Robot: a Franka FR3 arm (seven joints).
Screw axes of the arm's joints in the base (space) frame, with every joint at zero. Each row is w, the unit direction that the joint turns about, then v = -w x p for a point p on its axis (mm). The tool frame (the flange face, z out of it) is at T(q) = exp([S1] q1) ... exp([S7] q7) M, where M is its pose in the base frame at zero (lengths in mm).
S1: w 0 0 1 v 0 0 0
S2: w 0 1 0 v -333 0 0
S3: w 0 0 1 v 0 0 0
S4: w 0 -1 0 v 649 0 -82.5
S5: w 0 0 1 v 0 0 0
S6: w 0 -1 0 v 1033 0 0
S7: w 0 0 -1 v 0 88 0
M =
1 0 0 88
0 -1 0 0
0 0 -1 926
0 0 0 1
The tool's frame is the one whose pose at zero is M.
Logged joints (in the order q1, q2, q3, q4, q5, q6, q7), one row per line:
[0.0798 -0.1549 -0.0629 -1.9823 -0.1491 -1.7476 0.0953]
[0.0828 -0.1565 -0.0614 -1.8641 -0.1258 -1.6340 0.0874]
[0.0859 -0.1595 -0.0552 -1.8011 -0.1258 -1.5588 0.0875]
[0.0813 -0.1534 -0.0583 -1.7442 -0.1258 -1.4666 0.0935]
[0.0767 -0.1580 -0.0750 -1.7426 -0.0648 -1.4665 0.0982]
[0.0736 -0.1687 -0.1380 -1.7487 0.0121 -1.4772 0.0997]
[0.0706 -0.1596 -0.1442 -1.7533 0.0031 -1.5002 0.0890]
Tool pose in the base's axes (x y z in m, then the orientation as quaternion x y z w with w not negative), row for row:
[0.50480 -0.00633 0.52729 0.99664 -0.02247 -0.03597 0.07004]
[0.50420 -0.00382 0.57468 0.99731 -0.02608 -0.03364 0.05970]
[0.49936 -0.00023 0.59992 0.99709 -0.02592 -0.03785 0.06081]
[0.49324 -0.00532 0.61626 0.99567 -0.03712 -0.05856 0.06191]
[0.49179 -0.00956 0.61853 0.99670 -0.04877 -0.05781 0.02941]
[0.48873 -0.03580 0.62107 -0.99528 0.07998 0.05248 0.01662]
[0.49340 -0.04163 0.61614 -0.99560 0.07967 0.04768 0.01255]
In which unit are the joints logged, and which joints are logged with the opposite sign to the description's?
The joints are logged in radians. Opposite sign: q6.
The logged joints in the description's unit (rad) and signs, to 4 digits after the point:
[0.0798 -0.1549 -0.0629 -1.9823 -0.1491 1.7476 0.0953]
[0.0828 -0.1565 -0.0614 -1.8641 -0.1258 1.6340 0.0874]
[0.0859 -0.1595 -0.0552 -1.8011 -0.1258 1.5588 0.0875]
[0.0813 -0.1534 -0.0583 -1.7442 -0.1258 1.4666 0.0935]
[0.0767 -0.1580 -0.0750 -1.7426 -0.0648 1.4665 0.0982]
[0.0736 -0.1687 -0.1380 -1.7487 0.0121 1.4772 0.0997]
[0.0706 -0.1596 -0.1442 -1.7533 0.0031 1.5002 0.0890]

